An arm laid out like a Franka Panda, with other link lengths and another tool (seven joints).
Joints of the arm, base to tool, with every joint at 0 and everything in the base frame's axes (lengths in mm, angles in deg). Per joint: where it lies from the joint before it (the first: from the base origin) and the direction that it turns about. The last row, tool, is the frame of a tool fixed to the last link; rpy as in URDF.
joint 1: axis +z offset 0 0 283.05
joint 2: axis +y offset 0 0 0
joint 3: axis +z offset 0 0 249.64
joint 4: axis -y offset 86.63 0 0
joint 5: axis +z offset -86.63 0 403.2
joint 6: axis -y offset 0 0 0
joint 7: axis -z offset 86.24 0 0
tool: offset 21 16 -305.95 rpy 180 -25.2 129.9
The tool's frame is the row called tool.
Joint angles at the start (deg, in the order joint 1, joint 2, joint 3, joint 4, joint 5, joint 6, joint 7):
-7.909 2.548 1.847 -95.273 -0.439 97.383 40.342
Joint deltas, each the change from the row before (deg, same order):
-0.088 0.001 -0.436 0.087 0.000 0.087 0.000
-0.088 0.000 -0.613 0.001 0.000 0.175 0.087
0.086 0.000 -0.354 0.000 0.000 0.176 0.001
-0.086 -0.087 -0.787 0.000 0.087 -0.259 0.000
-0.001 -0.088 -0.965 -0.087 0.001 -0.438 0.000
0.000 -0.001 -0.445 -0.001 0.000 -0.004 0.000
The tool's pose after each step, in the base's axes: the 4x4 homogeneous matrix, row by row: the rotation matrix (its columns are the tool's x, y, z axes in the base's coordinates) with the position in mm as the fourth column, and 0 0 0 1 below. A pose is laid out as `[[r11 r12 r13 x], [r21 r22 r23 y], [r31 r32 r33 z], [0 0 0 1]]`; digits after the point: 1 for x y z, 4 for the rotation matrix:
[[0.1121 0.9926 0.0469 615.5], [0.9006 -0.1214 0.4173 -74.7], [0.4199 -0.0046 -0.9076 253.7], [0 0 0 1]]
[[0.1232 0.9908 0.0553 615.5], [0.8994 -0.1350 0.4158 -82.4], [0.4194 -0.0015 -0.9078 254.1], [0 0 0 1]]
[[0.1261 0.9902 0.0600 616.0], [0.8991 -0.1396 0.4149 -85.4], [0.4192 0.0016 -0.9079 254.4], [0 0 0 1]]
[[0.1412 0.9879 0.0638 613.4], [0.8965 -0.1549 0.4151 -94.1], [0.4200 -0.0014 -0.9075 254.8], [0 0 0 1]]
[[0.1595 0.9851 0.0639 609.0], [0.8937 -0.1716 0.4145 -104.0], [0.4193 -0.0090 -0.9078 254.2], [0 0 0 1]]
[[0.1665 0.9838 0.0670 608.2], [0.8926 -0.1792 0.4137 -108.8], [0.4190 -0.0091 -0.9079 254.2], [0 0 0 1]]

